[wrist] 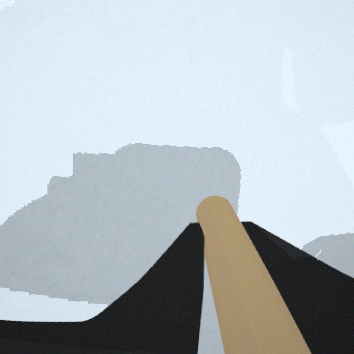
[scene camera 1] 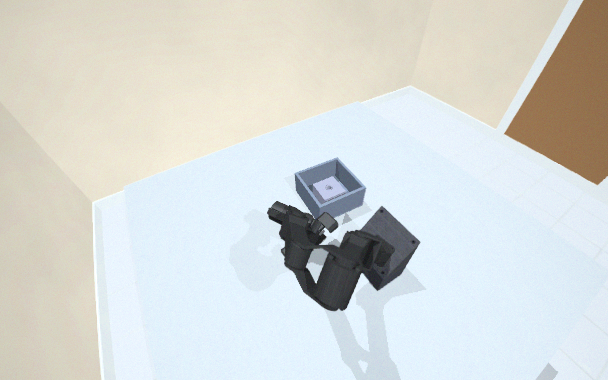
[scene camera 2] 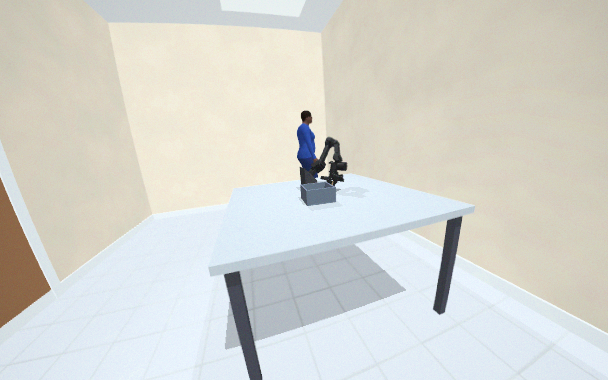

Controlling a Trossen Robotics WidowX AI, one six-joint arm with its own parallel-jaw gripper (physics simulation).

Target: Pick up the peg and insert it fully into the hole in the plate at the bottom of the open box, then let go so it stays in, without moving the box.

Scene:
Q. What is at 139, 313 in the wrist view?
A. My gripper.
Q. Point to a blue-grey box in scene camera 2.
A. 318, 193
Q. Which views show the blue-grey box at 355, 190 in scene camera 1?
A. Scene camera 1 and scene camera 2 only.

